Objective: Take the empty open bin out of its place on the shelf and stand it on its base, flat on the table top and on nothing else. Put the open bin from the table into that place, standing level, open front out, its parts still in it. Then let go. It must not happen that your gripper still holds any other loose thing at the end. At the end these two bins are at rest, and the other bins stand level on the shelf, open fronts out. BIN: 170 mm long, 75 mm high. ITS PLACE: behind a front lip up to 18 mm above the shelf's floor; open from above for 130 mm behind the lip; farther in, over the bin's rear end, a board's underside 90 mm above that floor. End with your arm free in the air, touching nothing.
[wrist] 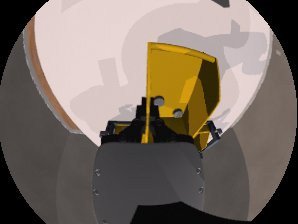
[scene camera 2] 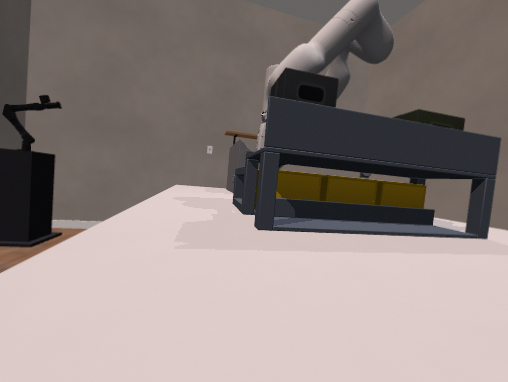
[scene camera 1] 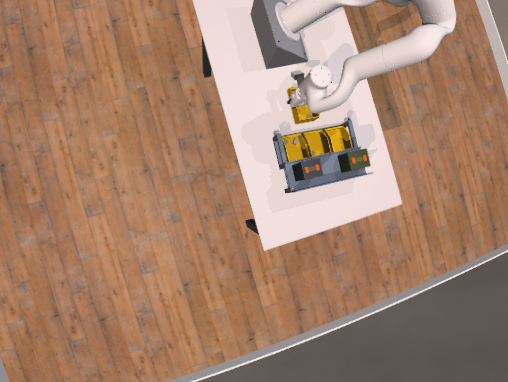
Observation:
In view: the gripper [wrist: 147, 103], a yellow open bin [wrist: 191, 83], a yellow open bin [scene camera 2: 397, 194], a yellow open bin [scene camera 2: 341, 189] and a yellow open bin [scene camera 2: 293, 185].

